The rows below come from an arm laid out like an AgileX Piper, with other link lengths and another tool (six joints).
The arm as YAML. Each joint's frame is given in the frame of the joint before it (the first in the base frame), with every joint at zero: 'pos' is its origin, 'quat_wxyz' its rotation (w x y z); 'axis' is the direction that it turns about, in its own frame. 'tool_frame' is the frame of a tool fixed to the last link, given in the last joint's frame.
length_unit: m
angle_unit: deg
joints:
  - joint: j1
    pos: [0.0, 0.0, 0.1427]
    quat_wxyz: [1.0, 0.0, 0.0, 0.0]
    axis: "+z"
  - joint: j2
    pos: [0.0, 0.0, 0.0]
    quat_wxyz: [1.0, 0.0, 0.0, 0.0]
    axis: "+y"
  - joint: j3
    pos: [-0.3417, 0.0, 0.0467]
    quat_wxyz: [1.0, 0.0, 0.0, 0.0]
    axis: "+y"
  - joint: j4
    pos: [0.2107, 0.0, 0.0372]
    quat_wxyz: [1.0, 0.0, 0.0, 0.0]
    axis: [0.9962, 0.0, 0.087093]
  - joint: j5
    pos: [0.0, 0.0, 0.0]
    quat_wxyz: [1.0, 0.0, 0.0, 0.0]
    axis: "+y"
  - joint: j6
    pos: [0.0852, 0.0, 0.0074]
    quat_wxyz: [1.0, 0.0, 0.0, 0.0]
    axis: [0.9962, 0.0, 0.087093]
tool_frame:
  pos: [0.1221, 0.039, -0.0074]
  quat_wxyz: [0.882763, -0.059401, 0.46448, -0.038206]
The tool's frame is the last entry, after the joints.
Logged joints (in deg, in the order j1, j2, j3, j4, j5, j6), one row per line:
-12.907 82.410 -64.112 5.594 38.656 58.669
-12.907 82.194 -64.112 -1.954 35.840 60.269
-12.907 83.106 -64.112 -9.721 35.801 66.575
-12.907 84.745 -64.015 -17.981 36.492 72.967
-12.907 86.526 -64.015 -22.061 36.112 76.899
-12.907 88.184 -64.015 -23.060 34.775 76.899
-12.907 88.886 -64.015 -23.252 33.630 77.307
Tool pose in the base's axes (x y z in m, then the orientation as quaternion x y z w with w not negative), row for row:
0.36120 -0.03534 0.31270 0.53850 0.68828 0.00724 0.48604
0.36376 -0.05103 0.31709 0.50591 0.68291 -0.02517 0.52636
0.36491 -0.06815 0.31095 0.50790 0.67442 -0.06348 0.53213
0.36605 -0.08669 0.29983 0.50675 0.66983 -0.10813 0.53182
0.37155 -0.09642 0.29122 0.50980 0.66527 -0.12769 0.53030
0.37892 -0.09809 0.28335 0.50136 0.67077 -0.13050 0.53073
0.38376 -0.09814 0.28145 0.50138 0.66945 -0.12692 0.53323
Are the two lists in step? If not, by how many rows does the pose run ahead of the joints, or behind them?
They are in step.
